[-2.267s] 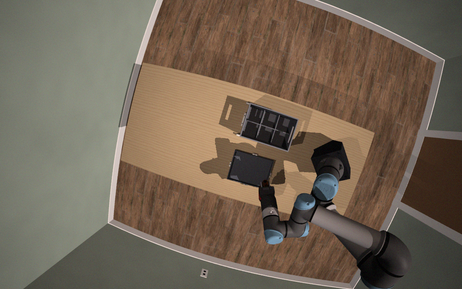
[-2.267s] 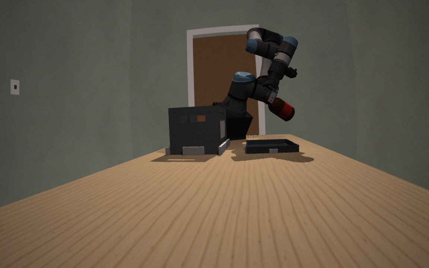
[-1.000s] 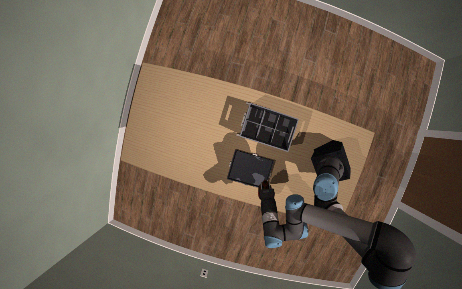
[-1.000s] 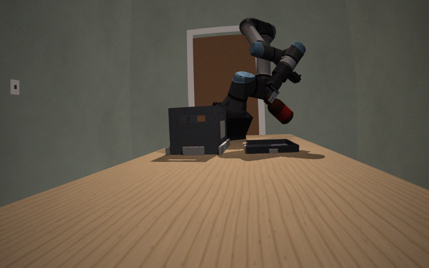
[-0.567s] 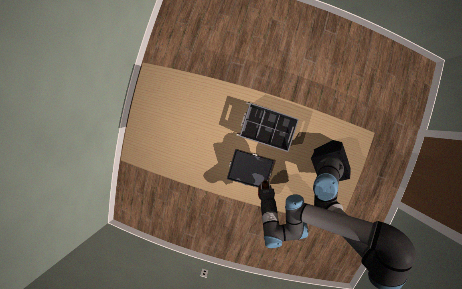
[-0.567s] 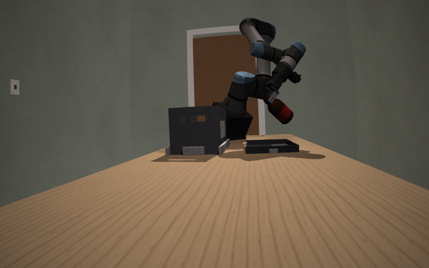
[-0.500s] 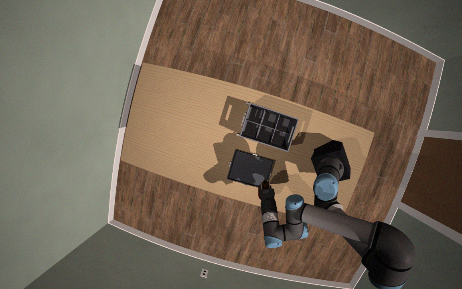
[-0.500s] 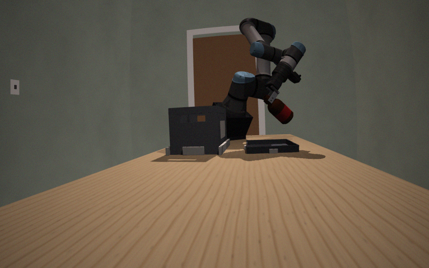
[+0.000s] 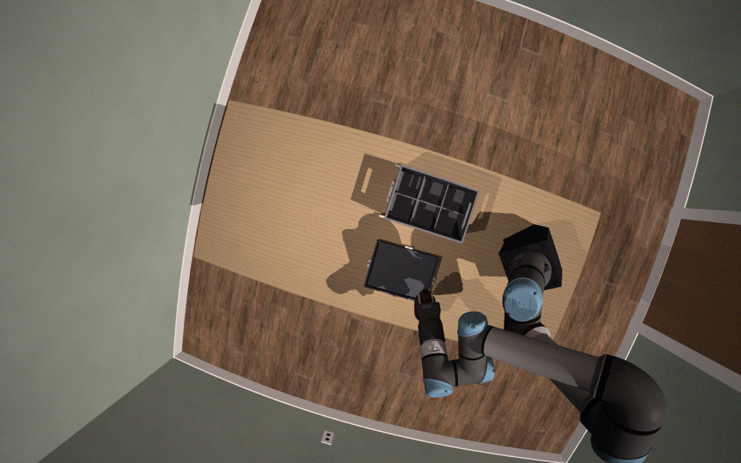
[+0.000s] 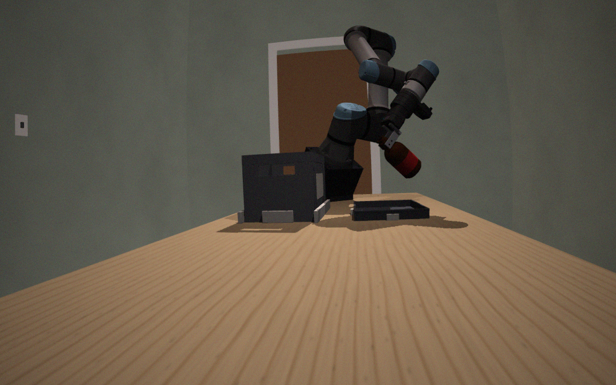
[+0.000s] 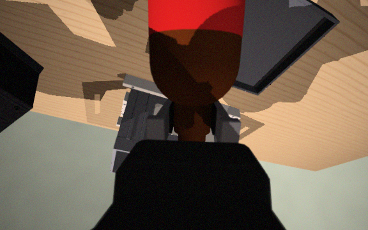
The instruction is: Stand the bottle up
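My hand is 10 mm past the bottle, 30 mm to the right of it and 40 mm above it. Also, from my hand: dark crate: 50 mm ahead, 300 mm to the right, 120 mm below; then dark tray: 80 mm ahead, 20 mm to the right, 190 mm below.
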